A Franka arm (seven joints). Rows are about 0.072 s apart.
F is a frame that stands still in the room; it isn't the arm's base.
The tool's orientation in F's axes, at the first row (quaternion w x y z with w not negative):
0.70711 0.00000 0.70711 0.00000
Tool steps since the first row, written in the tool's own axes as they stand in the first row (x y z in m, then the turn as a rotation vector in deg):
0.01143 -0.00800 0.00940 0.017 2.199 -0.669
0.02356 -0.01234 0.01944 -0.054 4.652 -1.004
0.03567 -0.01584 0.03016 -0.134 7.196 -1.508
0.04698 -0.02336 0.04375 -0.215 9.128 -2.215
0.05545 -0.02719 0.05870 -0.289 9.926 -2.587
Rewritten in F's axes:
0.00940 -0.00800 -0.01143 -0.669 2.199 -0.017
0.01944 -0.01234 -0.02356 -1.004 4.652 0.054
0.03016 -0.01584 -0.03567 -1.508 7.196 0.134
0.04375 -0.02336 -0.04698 -2.215 9.128 0.215
0.05870 -0.02719 -0.05545 -2.587 9.926 0.289

